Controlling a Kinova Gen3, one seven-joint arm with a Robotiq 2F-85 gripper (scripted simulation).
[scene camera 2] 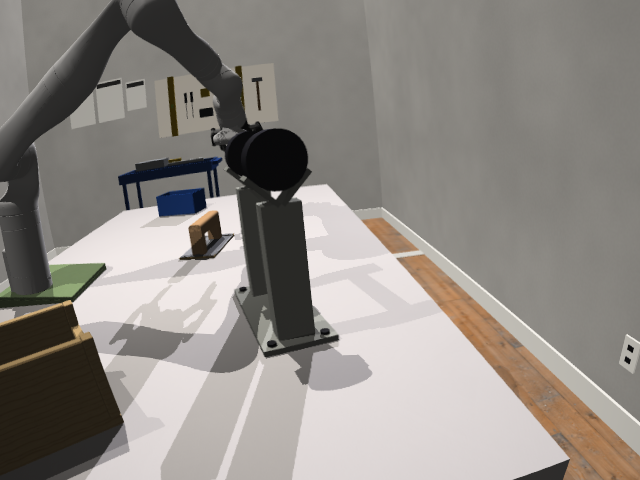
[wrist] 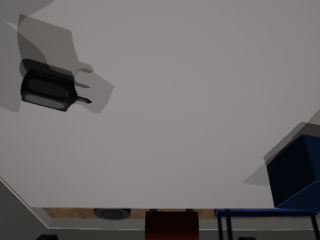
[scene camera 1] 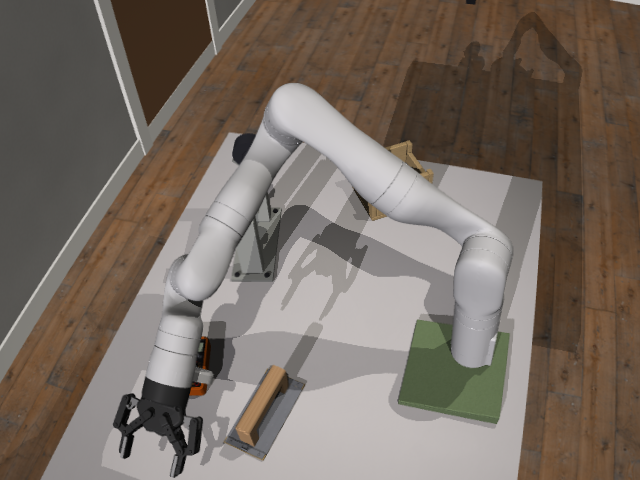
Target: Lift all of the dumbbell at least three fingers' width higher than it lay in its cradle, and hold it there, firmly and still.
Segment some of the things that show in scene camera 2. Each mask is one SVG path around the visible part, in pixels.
A black dumbbell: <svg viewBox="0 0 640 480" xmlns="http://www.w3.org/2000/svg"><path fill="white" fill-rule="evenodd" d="M234 135L226 146L225 160L228 167L237 175L243 175L262 189L273 192L292 188L304 176L308 166L308 152L301 138L292 131L274 128L261 131L243 131Z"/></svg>
